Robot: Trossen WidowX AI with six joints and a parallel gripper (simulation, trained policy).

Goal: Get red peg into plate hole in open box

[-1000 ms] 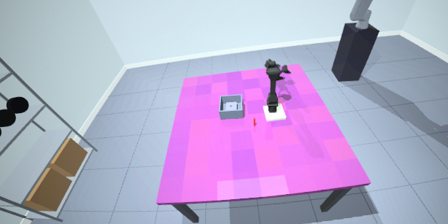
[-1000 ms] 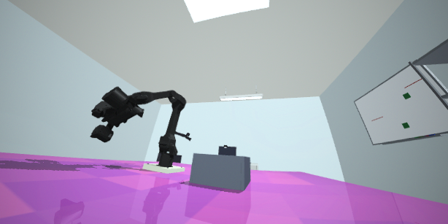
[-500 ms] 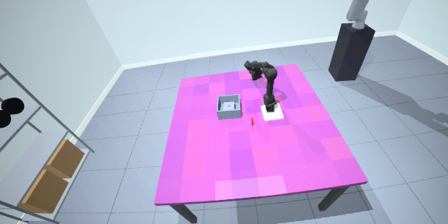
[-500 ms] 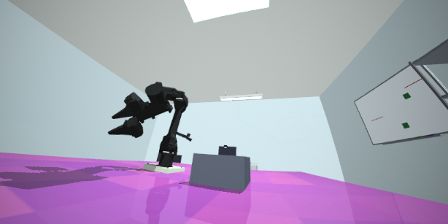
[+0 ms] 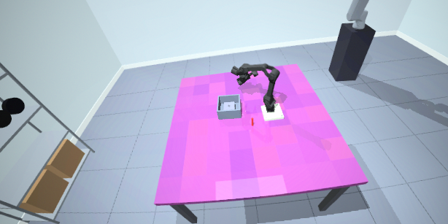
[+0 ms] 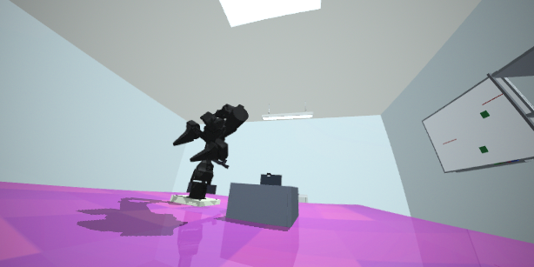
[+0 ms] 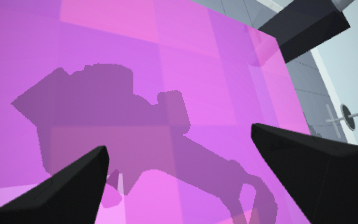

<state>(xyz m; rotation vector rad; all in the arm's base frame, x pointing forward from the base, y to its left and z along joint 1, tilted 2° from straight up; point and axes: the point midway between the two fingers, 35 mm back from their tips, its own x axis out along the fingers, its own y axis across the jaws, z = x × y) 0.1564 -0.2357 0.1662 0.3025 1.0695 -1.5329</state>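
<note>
Now: the red peg 400 mm to the left of my gripper tip and 120 mm below it. From my gripper tip the other things lie so: grey box: 190 mm ahead, 230 mm to the left, 140 mm below; then plate: 190 mm ahead, 230 mm to the left, 120 mm below.
</note>
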